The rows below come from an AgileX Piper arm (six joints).
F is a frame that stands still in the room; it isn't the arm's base.
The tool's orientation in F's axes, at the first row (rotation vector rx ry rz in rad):
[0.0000, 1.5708, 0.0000]
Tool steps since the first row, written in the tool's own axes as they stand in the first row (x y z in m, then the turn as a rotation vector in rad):
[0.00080, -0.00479, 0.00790, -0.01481, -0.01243, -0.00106]
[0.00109, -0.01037, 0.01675, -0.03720, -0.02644, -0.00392]
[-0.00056, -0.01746, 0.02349, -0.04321, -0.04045, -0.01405]
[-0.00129, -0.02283, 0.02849, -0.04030, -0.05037, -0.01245]
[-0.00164, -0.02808, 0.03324, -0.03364, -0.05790, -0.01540]
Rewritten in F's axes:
[0.00790, -0.00479, -0.00080, -0.00106, -0.01243, 0.01481]
[0.01675, -0.01037, -0.00109, -0.00392, -0.02644, 0.03720]
[0.02349, -0.01746, 0.00056, -0.01405, -0.04045, 0.04321]
[0.02849, -0.02283, 0.00129, -0.01245, -0.05037, 0.04030]
[0.03324, -0.02808, 0.00164, -0.01540, -0.05790, 0.03364]

